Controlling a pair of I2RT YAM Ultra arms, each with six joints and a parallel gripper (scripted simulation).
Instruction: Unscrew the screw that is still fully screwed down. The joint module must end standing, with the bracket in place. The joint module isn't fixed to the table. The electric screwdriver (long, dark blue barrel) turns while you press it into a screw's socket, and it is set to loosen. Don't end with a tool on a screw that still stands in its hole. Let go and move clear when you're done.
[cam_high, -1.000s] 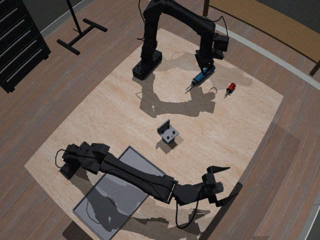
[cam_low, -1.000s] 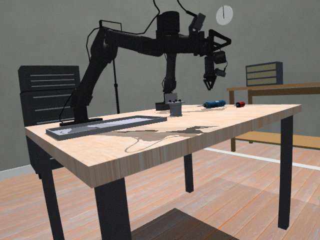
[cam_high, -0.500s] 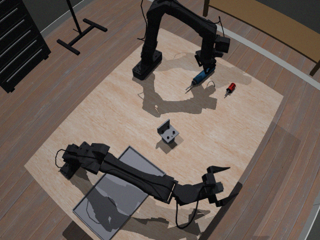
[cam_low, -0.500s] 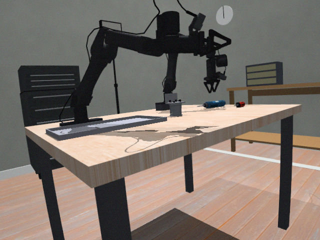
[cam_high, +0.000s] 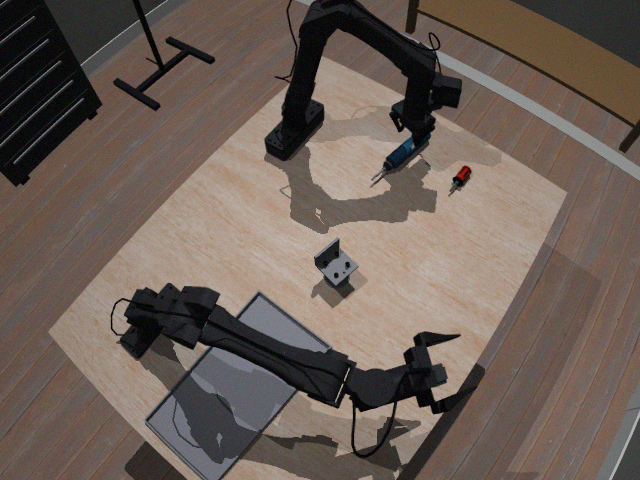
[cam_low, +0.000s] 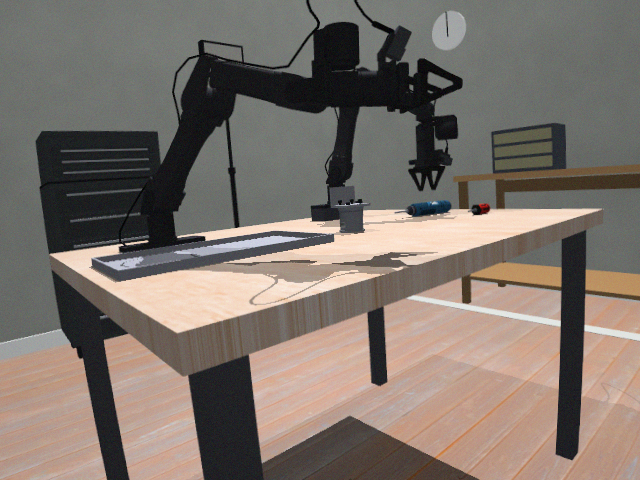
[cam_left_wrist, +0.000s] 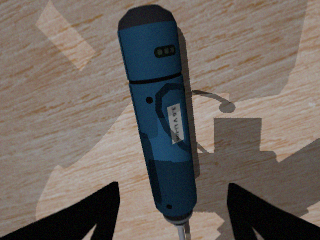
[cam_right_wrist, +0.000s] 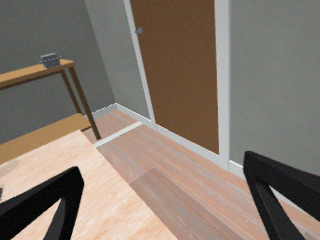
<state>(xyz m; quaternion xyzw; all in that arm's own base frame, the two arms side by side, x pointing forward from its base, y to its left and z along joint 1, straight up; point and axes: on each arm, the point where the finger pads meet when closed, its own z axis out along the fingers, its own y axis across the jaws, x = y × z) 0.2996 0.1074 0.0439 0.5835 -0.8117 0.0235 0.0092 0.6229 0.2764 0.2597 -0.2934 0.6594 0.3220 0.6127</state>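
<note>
Now: the grey bracket 330 mm behind my right hand, 190 mm below it and 120 mm to the left of it. Also, from my right hand: shallow grey tray 380 mm behind, 260 mm below, 230 mm to the right; small red-handled screwdriver 530 mm to the left, 250 mm below, 170 mm behind.
</note>
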